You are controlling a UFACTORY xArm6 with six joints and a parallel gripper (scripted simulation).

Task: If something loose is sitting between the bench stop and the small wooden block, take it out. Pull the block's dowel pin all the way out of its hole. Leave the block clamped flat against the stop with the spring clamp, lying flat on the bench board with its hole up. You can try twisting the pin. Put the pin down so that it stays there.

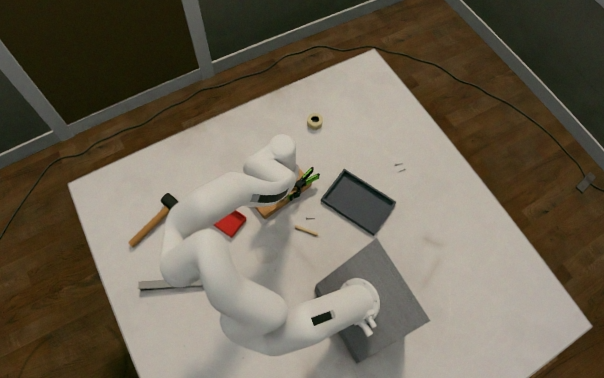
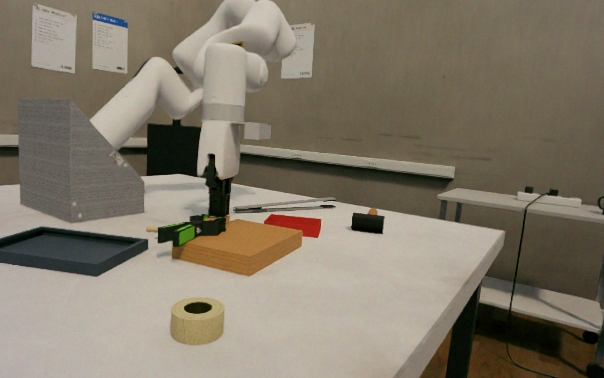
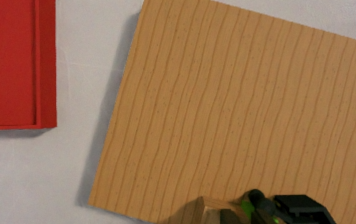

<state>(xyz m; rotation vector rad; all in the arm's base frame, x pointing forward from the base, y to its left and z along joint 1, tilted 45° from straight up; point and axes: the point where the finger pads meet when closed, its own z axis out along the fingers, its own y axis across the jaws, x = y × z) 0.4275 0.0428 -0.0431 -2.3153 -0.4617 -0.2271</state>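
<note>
Now: the dowel pin 20 mm below my hand. From my hand the other things lie so: loose dowel 130 mm behind, 10 mm to the right, 70 mm below; small wooden block 40 mm below; red tray 40 mm ahead, 200 mm to the left, 70 mm below.
</note>
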